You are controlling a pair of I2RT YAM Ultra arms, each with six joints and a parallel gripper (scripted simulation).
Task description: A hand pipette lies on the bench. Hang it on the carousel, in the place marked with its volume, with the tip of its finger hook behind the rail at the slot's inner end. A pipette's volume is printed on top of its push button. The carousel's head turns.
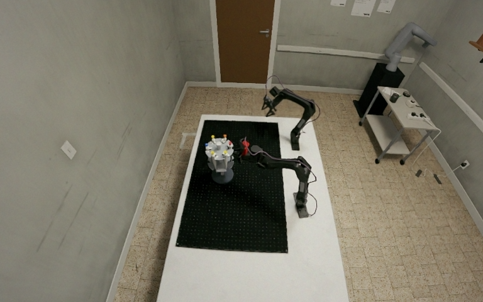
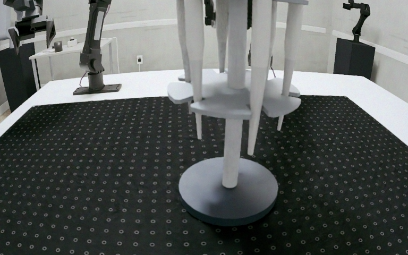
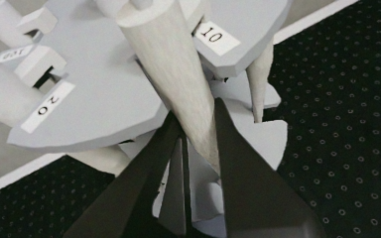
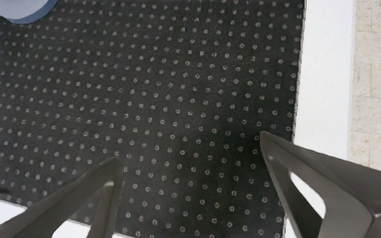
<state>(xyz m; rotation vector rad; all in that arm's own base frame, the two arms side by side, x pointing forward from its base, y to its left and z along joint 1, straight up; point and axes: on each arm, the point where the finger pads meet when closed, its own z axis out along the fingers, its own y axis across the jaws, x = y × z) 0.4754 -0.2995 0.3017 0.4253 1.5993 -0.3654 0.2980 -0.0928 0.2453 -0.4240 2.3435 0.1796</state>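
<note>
The white pipette is 2 cm below my left hand, 1 cm to the right of it and 1 cm ahead of it.
</note>
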